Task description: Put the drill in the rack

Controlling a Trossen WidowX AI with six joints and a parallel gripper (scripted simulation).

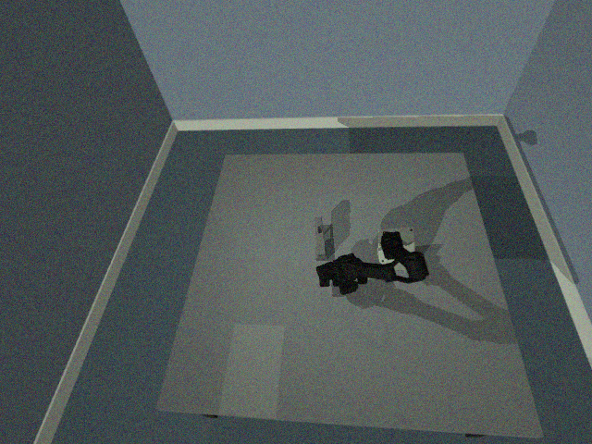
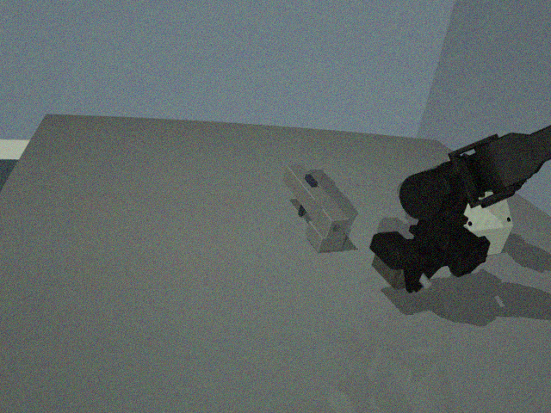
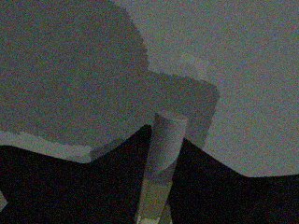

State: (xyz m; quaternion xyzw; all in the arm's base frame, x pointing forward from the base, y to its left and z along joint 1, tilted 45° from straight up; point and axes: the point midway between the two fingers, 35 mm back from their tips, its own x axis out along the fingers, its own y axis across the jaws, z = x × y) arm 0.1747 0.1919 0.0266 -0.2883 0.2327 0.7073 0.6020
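My gripper tip is 40 mm to the left of the drill and 40 mm below it. From my gripper tip the other things lie so: dark boxy rack 50 mm to the right, 10 mm above; dark key 100 mm ahead, 240 mm to the right, 50 mm above; grey holder block 100 mm ahead, 210 mm to the right, 40 mm above.
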